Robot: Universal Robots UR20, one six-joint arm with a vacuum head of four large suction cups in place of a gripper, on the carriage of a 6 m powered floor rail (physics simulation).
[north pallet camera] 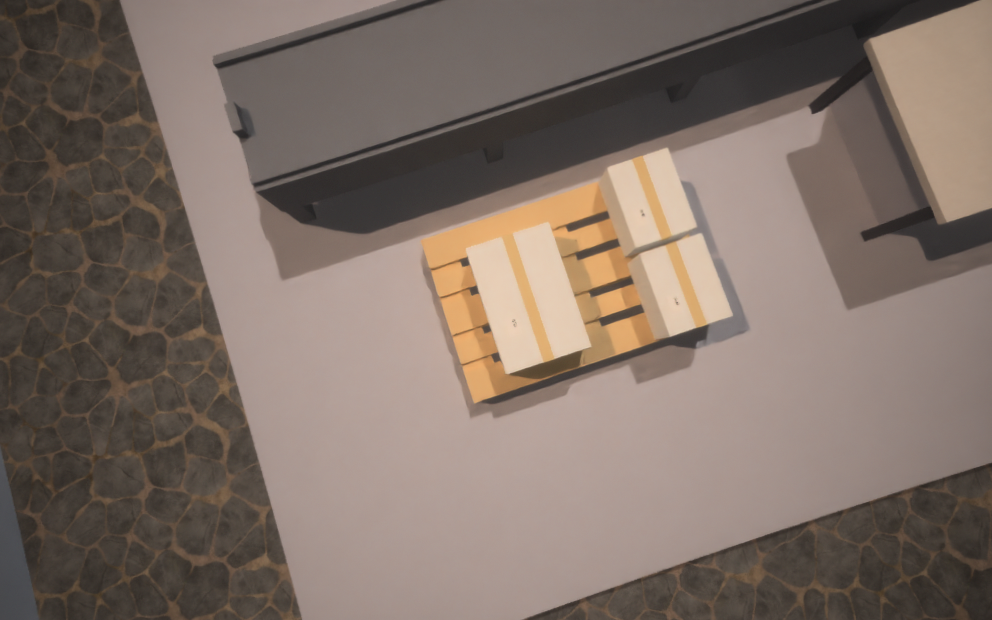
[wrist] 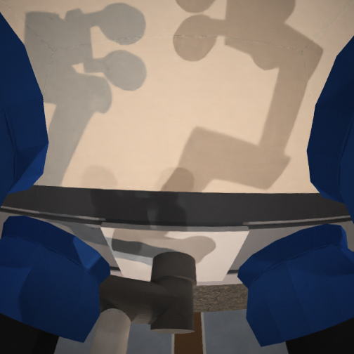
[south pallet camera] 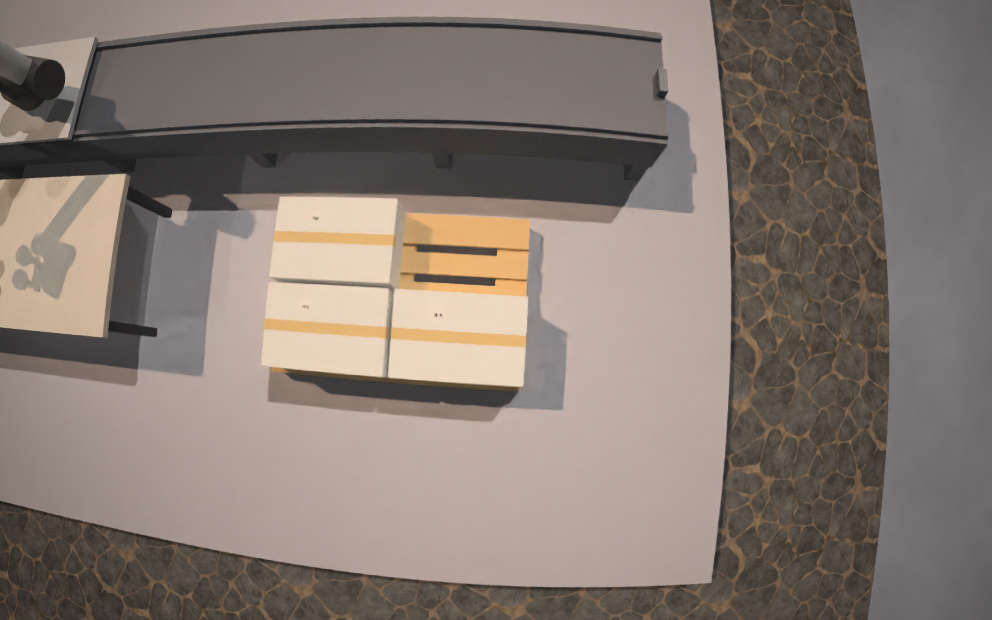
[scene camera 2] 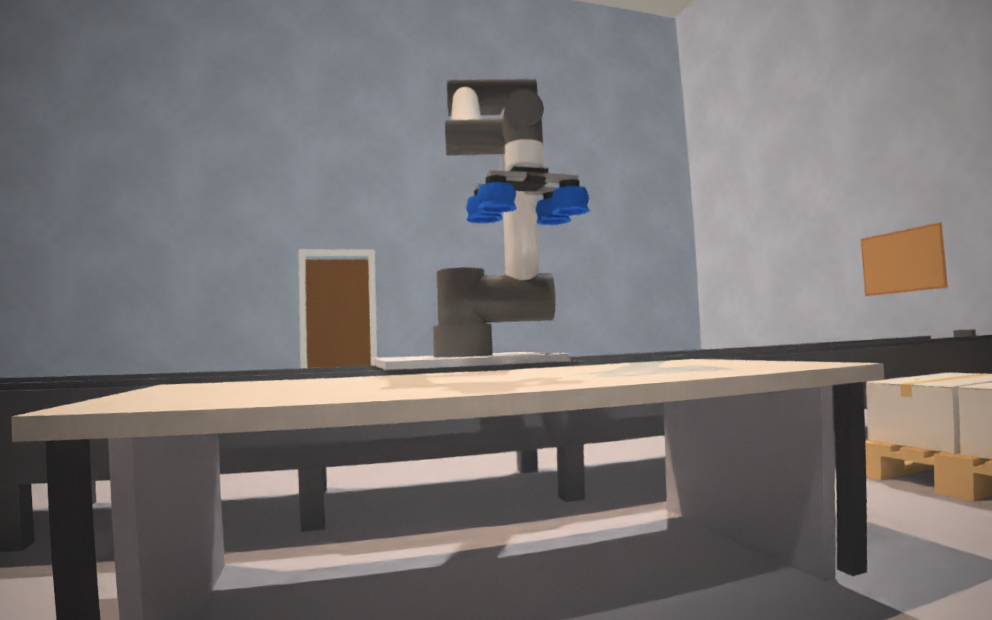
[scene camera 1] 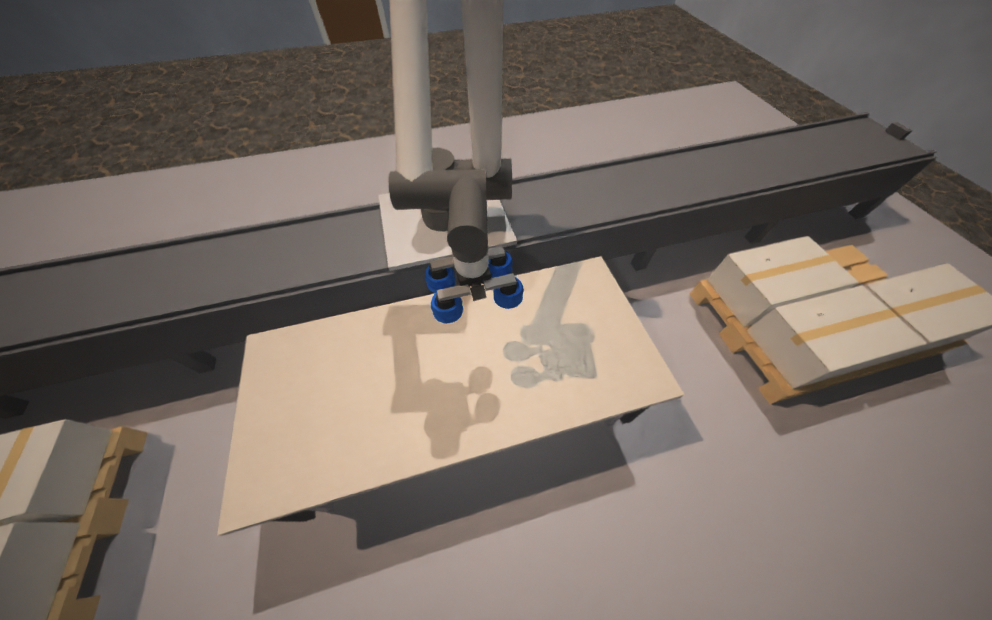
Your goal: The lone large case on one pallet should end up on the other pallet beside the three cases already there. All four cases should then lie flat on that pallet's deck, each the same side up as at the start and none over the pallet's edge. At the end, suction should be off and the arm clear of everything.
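Where they show: hand, its tool point: (scene camera 2: 527, 215); arm's base, origin of its link: (scene camera 2: 463, 356) (scene camera 1: 443, 216).
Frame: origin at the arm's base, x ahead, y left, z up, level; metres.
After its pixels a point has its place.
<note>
The gripper, a vacuum head with four blue cups (scene camera 1: 474, 286) (scene camera 2: 526, 201) (wrist: 177, 200), holds nothing and hangs high over the table. In the north pallet camera, the large case (north pallet camera: 559, 292) @[x 1.066, y -2.531, z -0.180 m], white with a tan tape stripe, lies flat on the left half of the north pallet (north pallet camera: 455, 314) @[x 0.986, y -2.986, z -0.426 m] (scene camera 1: 106, 515) @[x 1.000, y -1.832, z -0.485 m]. In the south pallet camera, three cases lie flat on the south pallet (south pallet camera: 468, 230) @[x 0.661, y 2.455, z -0.426 m] (scene camera 1: 854, 257) @[x 0.694, y 2.659, z -0.426 m]: one at the upper left (south pallet camera: 329, 259) @[x 0.873, y 1.870, z -0.180 m] (scene camera 1: 775, 255) @[x 0.673, y 1.848, z -0.180 m], one at the lower left (south pallet camera: 321, 350) @[x 1.270, y 1.869, z -0.179 m] and one at the lower right (south pallet camera: 453, 358) @[x 1.265, y 2.441, z -0.180 m] (scene camera 1: 929, 281) @[x 1.066, y 2.515, z -0.180 m]. Bare deck shows at its upper right.
Two smaller cases (north pallet camera: 632, 219) @[x 0.863, y -2.125, z -0.206 m] (north pallet camera: 665, 299) @[x 1.235, y -2.116, z -0.189 m] stand along the right end of the north pallet. The table (scene camera 1: 314, 424) @[x 1.008, y -0.723, z -0.040 m] (scene camera 2: 438, 409) @[x 1.300, y -0.343, z -0.061 m] stands between the pallets. The dark floor rail (scene camera 1: 658, 190) (north pallet camera: 438, 87) (south pallet camera: 365, 80) runs behind them, with the arm's white carriage (scene camera 1: 402, 241) @[x 0.134, y -0.256, z 0.000 m] on it.
</note>
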